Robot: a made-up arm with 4 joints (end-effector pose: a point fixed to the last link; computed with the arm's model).
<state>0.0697 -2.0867 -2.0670 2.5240</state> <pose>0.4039 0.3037 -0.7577 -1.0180 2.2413 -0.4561</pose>
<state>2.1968 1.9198 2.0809 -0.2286</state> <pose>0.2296 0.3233 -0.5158 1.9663 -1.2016 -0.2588</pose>
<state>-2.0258 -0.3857 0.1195 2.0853</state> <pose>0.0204 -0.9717 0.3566 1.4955 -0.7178 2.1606</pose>
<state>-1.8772 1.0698 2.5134 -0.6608</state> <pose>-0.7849 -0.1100 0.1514 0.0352 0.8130 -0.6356</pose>
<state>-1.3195 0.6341 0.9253 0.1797</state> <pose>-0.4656 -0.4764 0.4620 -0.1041 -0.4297 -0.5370</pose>
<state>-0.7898 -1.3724 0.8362 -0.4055</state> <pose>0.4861 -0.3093 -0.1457 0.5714 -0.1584 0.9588</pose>
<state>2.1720 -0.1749 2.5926 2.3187</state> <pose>-0.1686 -1.0303 -0.3484 1.6136 -0.7475 1.5960</pose>
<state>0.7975 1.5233 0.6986 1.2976</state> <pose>0.8284 0.0895 0.3953 -0.4836 0.8730 -0.5715</pose>
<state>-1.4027 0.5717 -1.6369 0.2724</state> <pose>-0.3375 -0.5963 0.4862 -0.8069 -2.8152 0.4849</pose>
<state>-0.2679 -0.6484 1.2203 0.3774</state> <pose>0.3602 -0.7136 -0.0084 0.8378 1.0084 0.2815</pose>
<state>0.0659 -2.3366 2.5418 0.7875</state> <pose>0.4290 0.2789 -0.4943 -0.9843 -2.1175 -2.0416</pose>
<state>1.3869 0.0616 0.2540 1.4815</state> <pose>0.3527 -0.8830 -0.1748 1.0565 1.3200 -1.1534</pose>
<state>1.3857 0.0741 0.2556 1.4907</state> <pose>0.3624 -0.8814 -0.1726 1.0519 1.3192 -1.1529</pose>
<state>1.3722 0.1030 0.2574 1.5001</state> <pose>0.3873 -0.8754 -0.1633 1.0381 1.3129 -1.1344</pose>
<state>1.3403 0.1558 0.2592 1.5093</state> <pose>0.4333 -0.8613 -0.1416 1.0107 1.2969 -1.0895</pose>
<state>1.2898 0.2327 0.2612 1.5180</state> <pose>0.4979 -0.8361 -0.1036 0.9678 1.2689 -1.0200</pose>
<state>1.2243 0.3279 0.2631 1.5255</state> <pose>0.5713 -0.7983 -0.0474 0.9111 1.2278 -0.9338</pose>
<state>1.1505 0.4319 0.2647 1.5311</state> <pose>0.6412 -0.7493 0.0237 0.8449 1.1755 -0.8426</pose>
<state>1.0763 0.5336 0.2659 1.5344</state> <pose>0.6973 -0.6942 0.1014 0.7759 1.1174 -0.7573</pose>
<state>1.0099 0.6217 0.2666 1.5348</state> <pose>0.7348 -0.6410 0.1742 0.7124 1.0614 -0.6864</pose>
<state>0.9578 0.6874 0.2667 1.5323</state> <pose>0.7552 -0.5982 0.2319 0.6620 1.0154 -0.6342</pose>
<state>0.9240 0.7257 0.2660 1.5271</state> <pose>0.7631 -0.5716 0.2682 0.6298 0.9851 -0.6014</pose>
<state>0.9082 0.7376 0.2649 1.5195</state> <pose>0.7634 -0.5623 0.2833 0.6161 0.9717 -0.5857</pose>
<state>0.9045 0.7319 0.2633 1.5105</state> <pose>0.7598 -0.5648 0.2840 0.6151 0.9698 -0.5808</pose>
